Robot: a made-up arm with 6 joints. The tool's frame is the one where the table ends. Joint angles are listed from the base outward.
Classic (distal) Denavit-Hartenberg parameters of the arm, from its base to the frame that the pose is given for. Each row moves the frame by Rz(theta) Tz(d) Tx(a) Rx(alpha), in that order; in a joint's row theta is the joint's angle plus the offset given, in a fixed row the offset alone. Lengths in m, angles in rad.
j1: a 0, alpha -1.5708, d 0.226, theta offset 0
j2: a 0.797, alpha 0, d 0, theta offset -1.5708
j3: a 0, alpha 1.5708, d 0.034, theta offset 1.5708
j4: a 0, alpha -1.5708, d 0.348, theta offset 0
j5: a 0, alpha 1.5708, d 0, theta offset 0
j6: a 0, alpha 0, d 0.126, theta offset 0
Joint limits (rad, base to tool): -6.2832..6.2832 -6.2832..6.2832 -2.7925..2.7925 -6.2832..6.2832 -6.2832..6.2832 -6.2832..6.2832
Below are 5 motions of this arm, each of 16 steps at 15 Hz.
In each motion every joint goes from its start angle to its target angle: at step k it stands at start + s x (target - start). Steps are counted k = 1, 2, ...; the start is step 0. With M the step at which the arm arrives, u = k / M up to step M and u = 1 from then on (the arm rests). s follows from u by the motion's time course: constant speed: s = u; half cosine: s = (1 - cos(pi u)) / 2; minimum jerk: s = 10 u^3 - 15 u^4 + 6 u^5.
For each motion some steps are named. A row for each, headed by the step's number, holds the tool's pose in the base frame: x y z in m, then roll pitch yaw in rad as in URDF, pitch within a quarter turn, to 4 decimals.
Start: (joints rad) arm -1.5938 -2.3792 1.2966 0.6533 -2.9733 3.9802
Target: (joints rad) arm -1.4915 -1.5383 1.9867 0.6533 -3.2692 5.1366
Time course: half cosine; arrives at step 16
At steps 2, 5, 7, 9, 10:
2: 0.0367 0.7672 -0.2297 -2.9425 -0.8869 -1.9660
5: 0.0264 0.8060 -0.0809 -2.8696 -0.6129 -2.1238
7: 0.0154 0.8153 0.0613 -2.8943 -0.3534 -2.2548
9: 0.0043 0.7970 0.2050 -3.0037 -0.1074 -2.4160
10: -0.0004 0.7791 0.2687 -3.0853 -0.0109 -2.5079

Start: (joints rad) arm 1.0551 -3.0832 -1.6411 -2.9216 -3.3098 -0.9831
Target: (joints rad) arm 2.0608 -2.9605 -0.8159 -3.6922 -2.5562 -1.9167
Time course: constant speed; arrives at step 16
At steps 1, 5, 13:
1: 0.0465 0.1673 -0.5648 -1.3933 0.3501 2.7712
5: -0.0063 0.1381 -0.6378 -1.3428 0.3087 3.0120
13: -0.0151 0.0062 -0.7582 -1.2268 0.1304 -2.6125

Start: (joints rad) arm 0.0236 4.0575 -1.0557 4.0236 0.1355 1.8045
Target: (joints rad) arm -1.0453 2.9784 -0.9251 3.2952 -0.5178 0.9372
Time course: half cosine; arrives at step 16
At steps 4, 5, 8, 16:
4: -0.4063 0.0851 -0.8075 -2.9219 0.2182 -2.5655
5: -0.3217 0.1055 -0.8411 -2.8925 0.2388 -2.5147
8: -0.0109 0.0586 -0.9127 -2.7353 0.2144 -2.3259
16: 0.2916 -0.4160 -0.8273 -2.5957 -0.2066 -2.1518

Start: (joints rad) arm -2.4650 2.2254 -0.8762 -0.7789 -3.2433 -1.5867
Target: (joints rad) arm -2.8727 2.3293 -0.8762 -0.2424 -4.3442 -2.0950
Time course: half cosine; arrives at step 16
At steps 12, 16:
12: -0.8352 -0.2844 -0.3779 2.6587 -0.1252 2.2728
16: -0.8589 -0.2427 -0.4000 2.8094 -0.0876 2.3195

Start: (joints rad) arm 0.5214 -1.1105 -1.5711 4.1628 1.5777 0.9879
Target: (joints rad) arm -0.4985 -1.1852 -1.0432 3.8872 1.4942 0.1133
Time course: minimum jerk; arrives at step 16
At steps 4, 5, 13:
4: -0.7264 -0.3989 0.2366 -2.1267 -1.0407 -1.7161
5: -0.7672 -0.3437 0.2347 -2.2846 -1.0988 -1.6210
13: -0.8858 0.3683 0.2331 2.5178 -0.7236 -0.6666

